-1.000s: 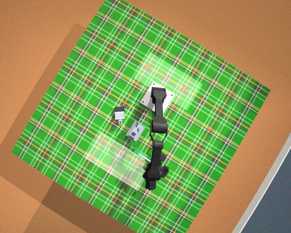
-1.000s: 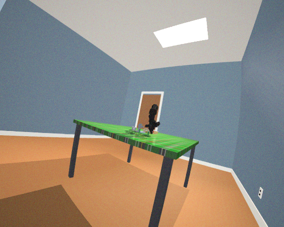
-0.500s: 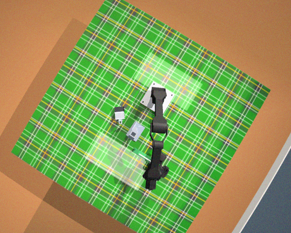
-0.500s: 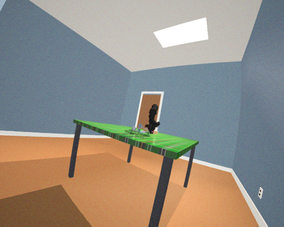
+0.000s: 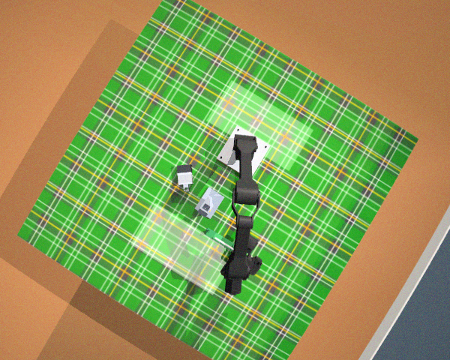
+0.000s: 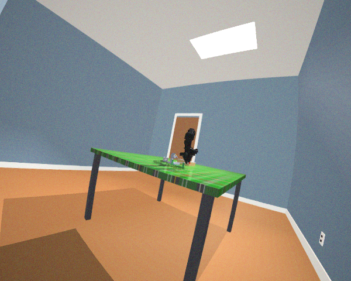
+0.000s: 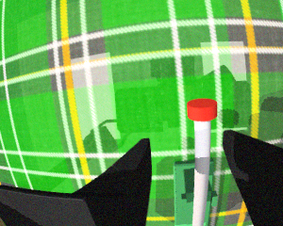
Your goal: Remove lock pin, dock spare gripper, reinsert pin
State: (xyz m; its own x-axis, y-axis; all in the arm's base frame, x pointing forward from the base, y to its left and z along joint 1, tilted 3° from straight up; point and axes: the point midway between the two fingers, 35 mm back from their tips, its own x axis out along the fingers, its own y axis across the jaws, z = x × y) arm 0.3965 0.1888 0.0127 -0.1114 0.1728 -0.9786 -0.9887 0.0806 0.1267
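Now: the green translucent block 100 mm to the right of my gripper tip and 20 mm below it. From my gripper tip the other things lie so: spare gripper (350 mm to the right, 170 mm behind, 20 mm below); socket (210 mm to the right, 110 mm behind, 10 mm above).
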